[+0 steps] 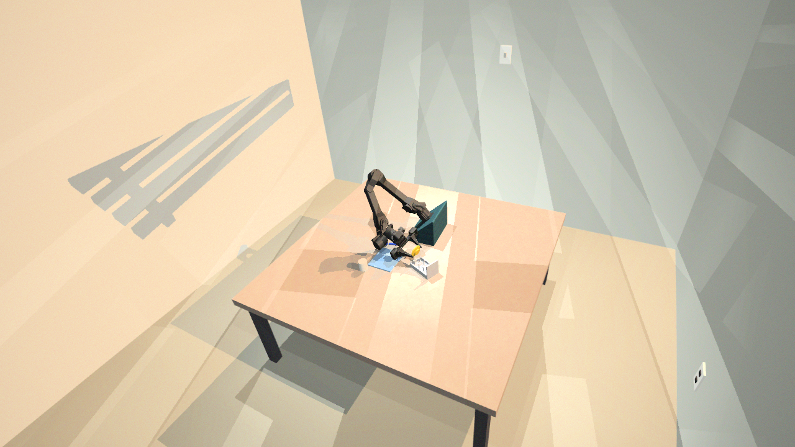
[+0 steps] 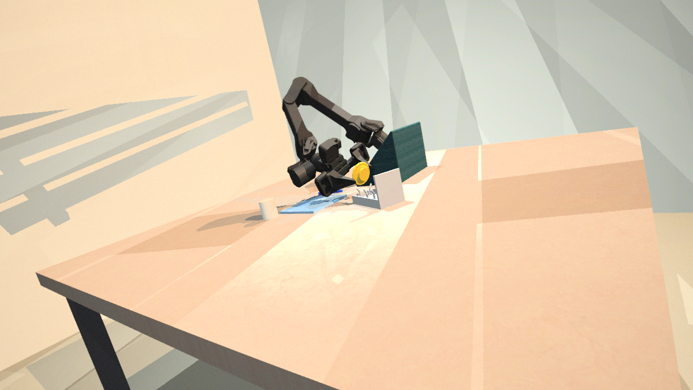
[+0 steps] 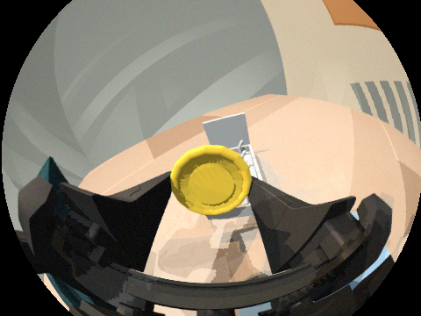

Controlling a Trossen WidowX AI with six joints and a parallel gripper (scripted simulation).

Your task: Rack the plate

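Now: gripper tip 50 mm to the right of the dish rack, 40 mm short of it and 40 mm above it. The rest, counted from my gripper tip: blue spoon (200 mm to the right, 90 mm behind, 60 mm below); then light blue mat (160 mm to the right, 60 mm below, 30 mm ahead); then yellow plate (10 mm to the right).
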